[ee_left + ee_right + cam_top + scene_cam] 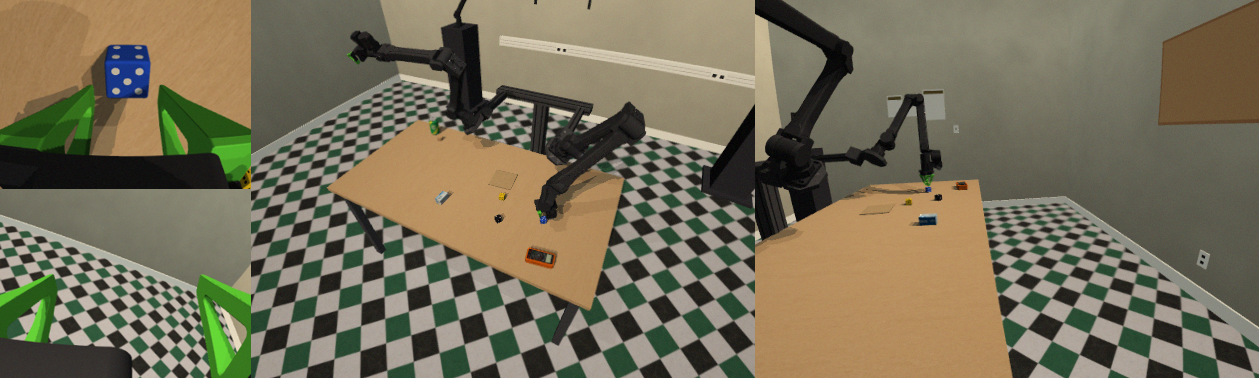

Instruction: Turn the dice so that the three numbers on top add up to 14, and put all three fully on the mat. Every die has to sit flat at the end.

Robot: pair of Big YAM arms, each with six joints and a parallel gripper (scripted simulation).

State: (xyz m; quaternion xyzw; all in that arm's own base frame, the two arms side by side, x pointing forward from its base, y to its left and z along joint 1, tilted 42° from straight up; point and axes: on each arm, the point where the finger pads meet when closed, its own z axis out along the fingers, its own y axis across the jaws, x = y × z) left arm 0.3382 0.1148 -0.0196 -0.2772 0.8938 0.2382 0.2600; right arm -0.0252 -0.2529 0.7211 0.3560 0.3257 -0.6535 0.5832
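Now: the blue die 3 cm below my left hand. The rest, counted from my left hand: black die: 11 cm ahead, 20 cm to the right, 3 cm below; tan mat: 17 cm behind, 34 cm to the right, 5 cm below; yellow die: 3 cm behind, 27 cm to the right, 3 cm below.
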